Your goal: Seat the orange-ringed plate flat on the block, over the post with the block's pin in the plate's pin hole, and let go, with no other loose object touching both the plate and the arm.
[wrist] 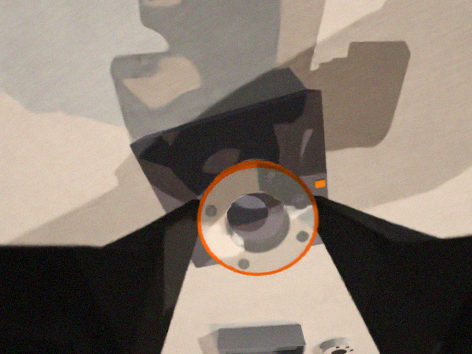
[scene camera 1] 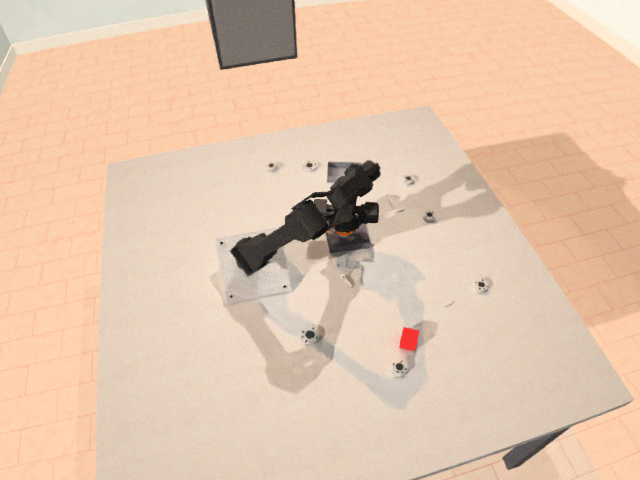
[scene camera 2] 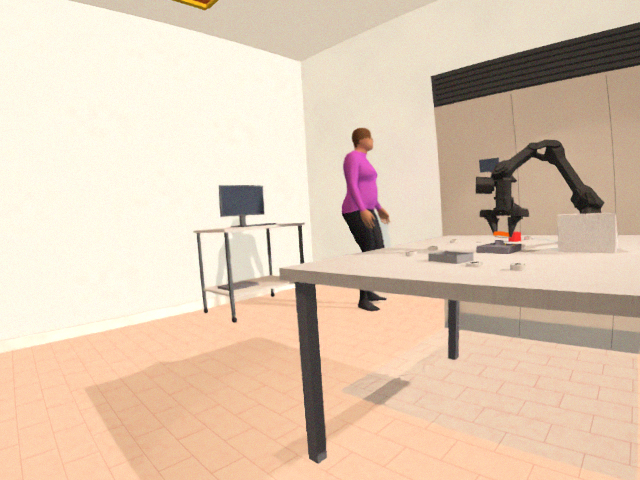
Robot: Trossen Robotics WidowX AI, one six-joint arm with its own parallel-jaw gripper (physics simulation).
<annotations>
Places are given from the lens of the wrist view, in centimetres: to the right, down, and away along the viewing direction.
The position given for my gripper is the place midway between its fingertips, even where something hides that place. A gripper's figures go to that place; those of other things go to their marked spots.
my gripper (wrist: 255, 205): 1, 2, 11
orange-ringed plate (wrist: 290, 243): 3, 4, 10
dark grey block (wrist: 180, 163): -4, -1, 13
round post (wrist: 248, 213): 1, 2, 12
</annotations>
